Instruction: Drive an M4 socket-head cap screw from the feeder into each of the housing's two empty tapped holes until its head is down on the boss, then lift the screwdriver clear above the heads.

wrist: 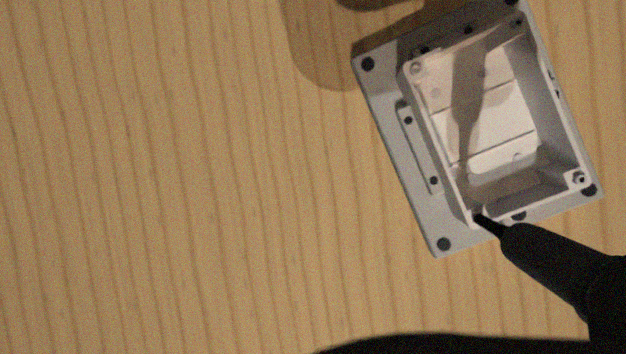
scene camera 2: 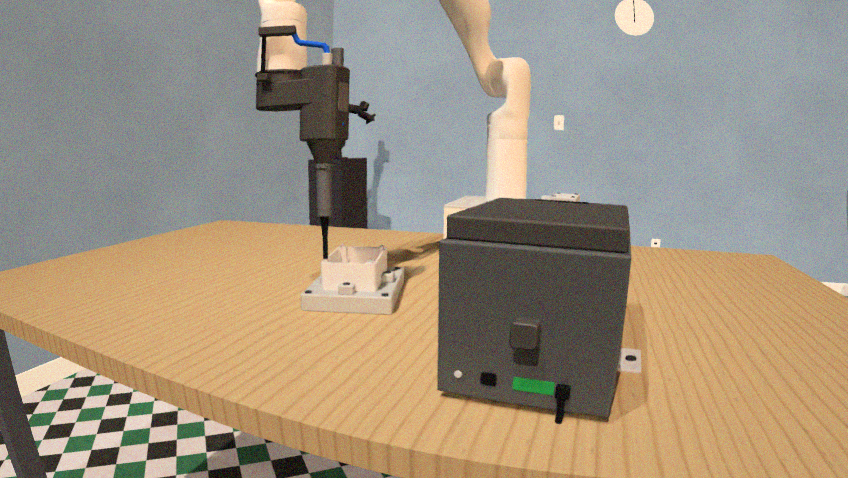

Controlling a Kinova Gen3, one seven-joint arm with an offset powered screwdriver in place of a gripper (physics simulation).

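Note:
The screwdriver (scene camera 2: 324,257) (wrist: 477,218) points down, its thin black bit at one corner of the housing. It has no fingers, and the bit's end and any screw on it are hidden or too small to tell. The open, pale housing (scene camera 2: 353,276) (wrist: 545,115) sits on a grey fixture plate (scene camera 2: 349,304) (wrist: 380,86). In the wrist view a right corner boss (wrist: 578,177) and a far corner boss (wrist: 517,22) have dark centres; a left corner boss (wrist: 416,68) looks paler. Whether they hold screws is unclear. The dark boxy feeder (scene camera 2: 534,296) stands at the front right.
A small light block (scene camera 2: 630,360) with a dark hole shows at the feeder's right side. A black cable (scene camera 2: 559,406) hangs at its front. The robot's base column (scene camera 2: 506,160) stands behind the table. The fixture plate's raised strip (wrist: 421,152) lies along the housing's left side.

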